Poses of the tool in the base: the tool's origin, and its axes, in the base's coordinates. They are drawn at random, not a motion.
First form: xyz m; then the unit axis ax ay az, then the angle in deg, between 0 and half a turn.
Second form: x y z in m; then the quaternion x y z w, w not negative. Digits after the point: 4 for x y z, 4 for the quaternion.
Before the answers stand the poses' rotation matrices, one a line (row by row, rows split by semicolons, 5 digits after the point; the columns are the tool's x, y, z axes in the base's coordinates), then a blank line. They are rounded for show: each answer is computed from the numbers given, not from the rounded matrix.
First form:
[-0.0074, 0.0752, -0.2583, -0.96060, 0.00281, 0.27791, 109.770]
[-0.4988, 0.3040, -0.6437, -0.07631, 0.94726, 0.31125, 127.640]
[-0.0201, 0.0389, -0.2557, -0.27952, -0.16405, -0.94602, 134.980]
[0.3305, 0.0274, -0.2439, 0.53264, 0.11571, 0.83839, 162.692]
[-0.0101, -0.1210, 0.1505, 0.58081, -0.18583, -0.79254, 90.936]
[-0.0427, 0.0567, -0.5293, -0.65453, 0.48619, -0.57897, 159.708]
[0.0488, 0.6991, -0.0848, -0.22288, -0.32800, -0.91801, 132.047]
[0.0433, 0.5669, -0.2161, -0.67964, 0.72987, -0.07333, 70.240]
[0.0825, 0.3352, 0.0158, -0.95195, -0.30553, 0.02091, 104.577]
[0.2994, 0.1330, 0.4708, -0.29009, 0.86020, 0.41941, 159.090]
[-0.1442, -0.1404, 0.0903, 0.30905, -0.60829, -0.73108, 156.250]
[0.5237, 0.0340, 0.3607, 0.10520, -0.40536, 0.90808, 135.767]
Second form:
0.89663 -0.26514 -0.35462; 0.25792 -0.33823 0.90503; -0.35990 -0.90294 -0.23489
-0.60132 -0.36290 0.71184; 0.13004 0.83458 0.53532; -0.78836 0.41446 -0.45466
-0.57350 0.74744 0.33531; -0.59090 -0.66092 0.46262; 0.56739 0.06718 0.82070
-0.40015 -0.12896 0.90733; 0.36990 -0.92855 0.03116; 0.83848 0.34809 0.41926
0.32652 0.68274 -0.65364; -0.90213 0.01876 -0.43105; -0.28203 0.73042 0.62205
-0.10770 -0.41591 0.90300; -0.81749 -0.47984 -0.31852; 0.56578 -0.77251 -0.28833
-0.58679 0.80378 0.09807; -0.55964 -0.49010 0.66828; 0.58521 0.33726 0.73742
0.64383 -0.25933 0.71988; -0.39736 0.69069 0.60419; -0.65390 -0.67505 0.34164
0.88261 0.34382 -0.32061; 0.38429 -0.13484 0.91331; 0.27078 -0.92931 -0.25113
-0.77138 -0.63232 0.07169; -0.33295 0.49701 0.80133; -0.54233 0.59426 -0.59392
-0.73238 -0.06562 -0.67773; -0.65450 -0.20662 0.72728; -0.18776 0.97622 0.10837
-0.69751 -0.70666 -0.11879; 0.56026 -0.43446 -0.70524; 0.44675 -0.55846 0.69895

[-0.0074, 0.0752, -0.2583, -0.7858, 0.0023, 0.2273, 0.5752]
[-0.4988, 0.3040, -0.6437, -0.0685, 0.8501, 0.2793, 0.4412]
[-0.0201, 0.0389, -0.2557, -0.2582, -0.1516, -0.8739, 0.3828]
[0.3305, 0.0274, -0.2439, 0.5266, 0.1144, 0.8288, 0.1505]
[-0.0101, -0.1210, 0.1505, 0.4140, -0.1325, -0.5650, 0.7013]
[-0.0427, 0.0567, -0.5293, -0.6443, 0.4786, -0.5699, 0.1762]
[0.0488, 0.6991, -0.0848, -0.2036, -0.2997, -0.8388, 0.4064]
[0.0433, 0.5669, -0.2161, -0.3910, 0.4199, -0.0422, 0.8179]
[0.0825, 0.3352, 0.0158, -0.7531, -0.2417, 0.0165, 0.6117]
[0.2994, 0.1330, 0.4708, -0.2853, 0.8459, 0.4124, 0.1815]
[-0.1442, -0.1404, 0.0903, 0.3024, -0.5953, -0.7154, 0.2058]
[0.5237, 0.0340, 0.3607, 0.0975, -0.3755, 0.8413, 0.3765]

